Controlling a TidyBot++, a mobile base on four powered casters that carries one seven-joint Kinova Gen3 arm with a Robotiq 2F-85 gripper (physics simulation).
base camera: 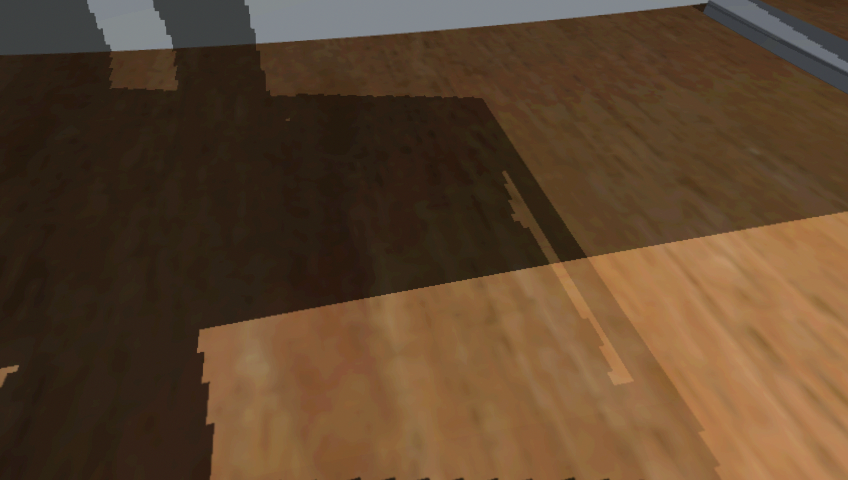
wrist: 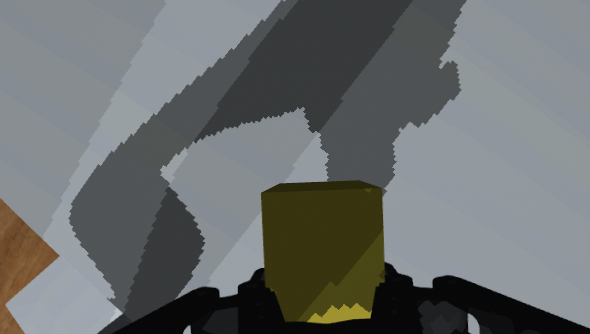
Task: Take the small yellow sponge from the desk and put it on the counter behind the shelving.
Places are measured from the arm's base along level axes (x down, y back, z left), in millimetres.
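Pixels of known places: gripper, fingertip midpoint: [wrist: 322, 274].
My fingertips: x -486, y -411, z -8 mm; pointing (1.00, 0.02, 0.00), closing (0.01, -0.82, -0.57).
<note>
Behind a point stands the place of what it marks.
The small yellow sponge [wrist: 322, 235] @[x -534, y -430, z 17 mm] is held between the black fingers of my gripper [wrist: 322, 274] @[x -486, y -411, z -8 mm] at the lower middle of the wrist view. The gripper is shut on it, with one finger against each side. The sponge stands out beyond the fingertips, its broad face mostly in shade. The pale grey desk top [wrist: 490, 200] @[x -324, y -564, z -101 mm] lies beneath, with the arm's dark shadow across it. The sponge now shows apart from most of that shadow and looks raised above the desk. The gripper and sponge do not show in the base camera view. The counter and the shelving cannot be made out.
Wooden floor [base camera: 446, 368] @[x 396, y -307, z -36 mm] [wrist: 20, 245] @[x 396, y 648, z 508 mm] spreads ahead of the base and shows past the desk's corner at the left of the wrist view. A pale grey upright surface [base camera: 416, 17] @[x 372, y -969, z -12 mm] borders the floor at the top. A grey raised strip [base camera: 779, 44] @[x 381, y -882, z -596 mm] runs at the upper right.
</note>
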